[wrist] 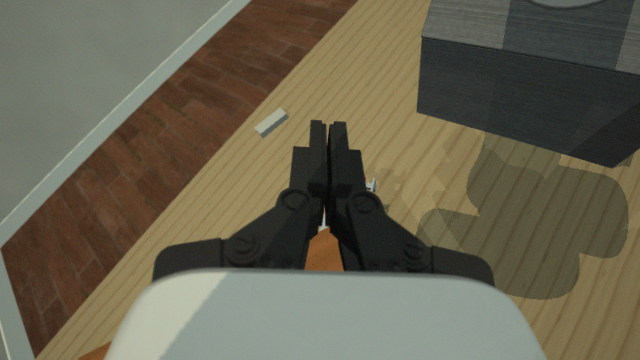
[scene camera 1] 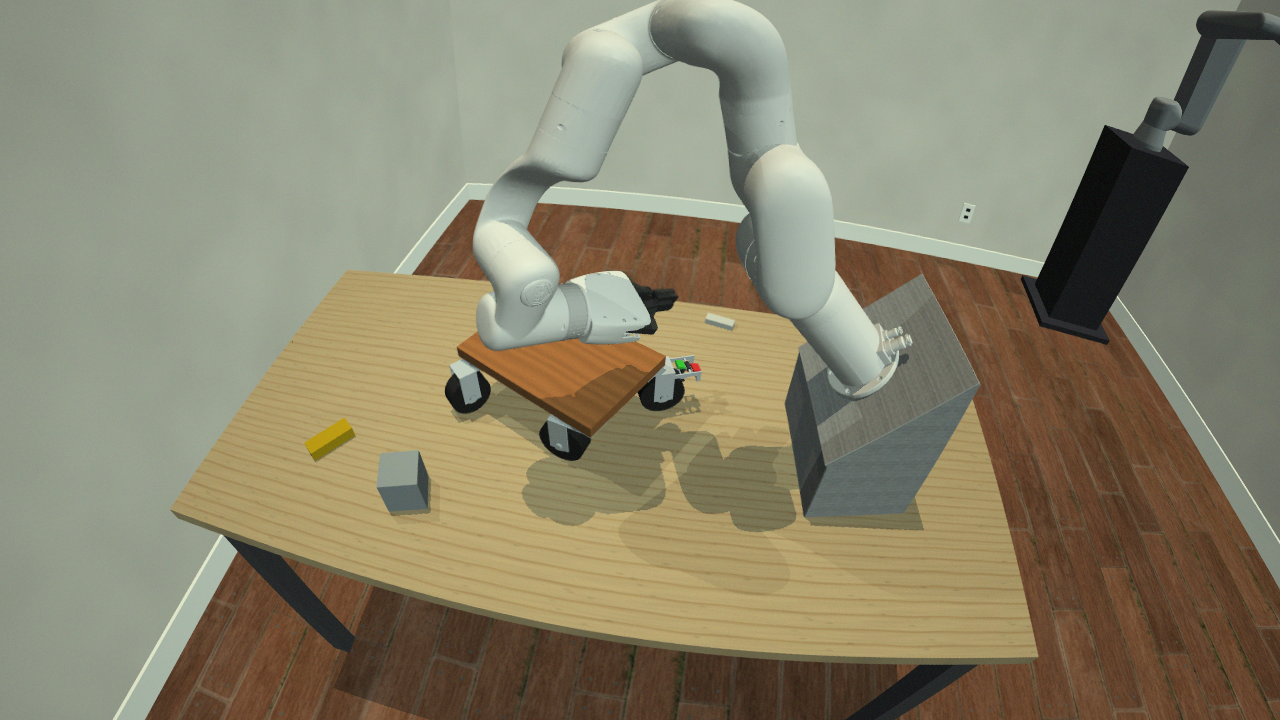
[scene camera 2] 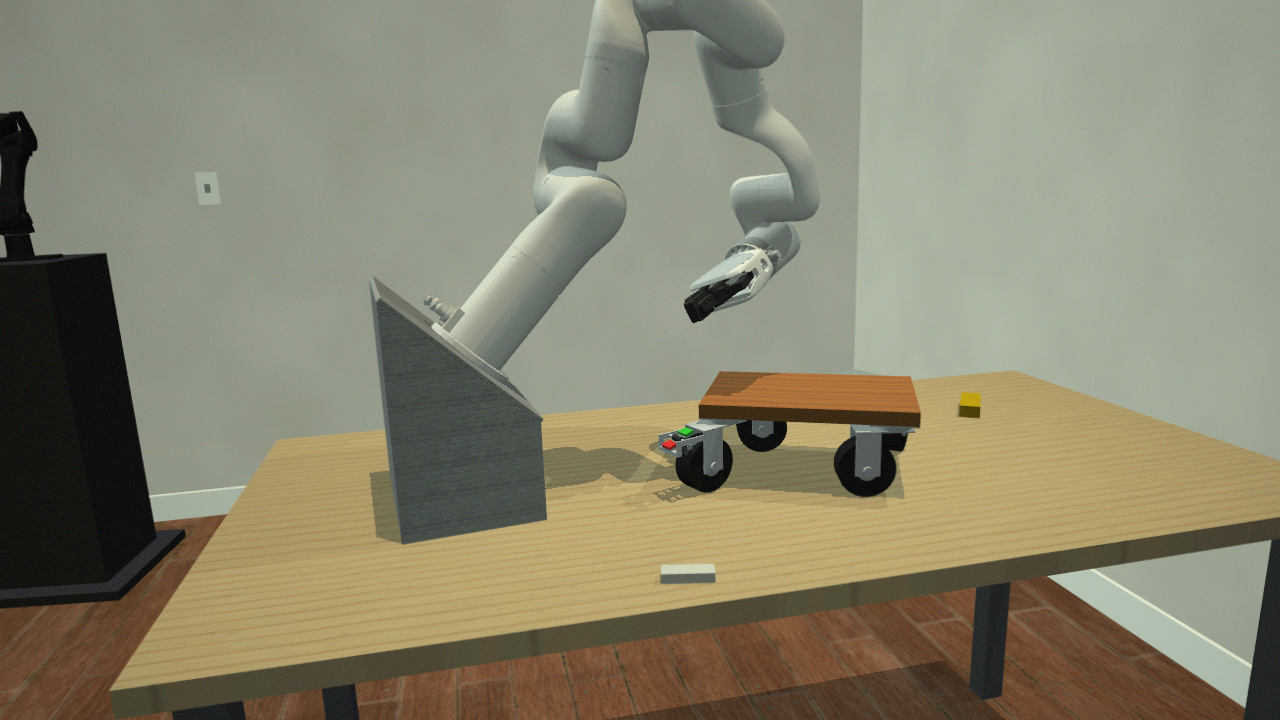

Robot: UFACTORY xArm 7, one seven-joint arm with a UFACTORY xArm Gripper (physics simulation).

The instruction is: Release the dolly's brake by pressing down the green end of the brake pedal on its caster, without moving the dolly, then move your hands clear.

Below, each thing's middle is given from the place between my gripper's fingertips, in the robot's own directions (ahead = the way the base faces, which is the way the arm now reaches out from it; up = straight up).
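Dolly [scene camera 2: 881, 410]: 20 cm below my hand, 16 cm ahead of it, 3 cm to the left of it. Counted from my hand as well: yellow block [scene camera 1: 332, 437], 24 cm below, 56 cm ahead, 27 cm to the left; white bar [scene camera 2: 686, 573], 25 cm below, 5 cm behind, 28 cm to the right; grey cube [scene camera 1: 402, 482], a fair way below, far ahead, far to the left.
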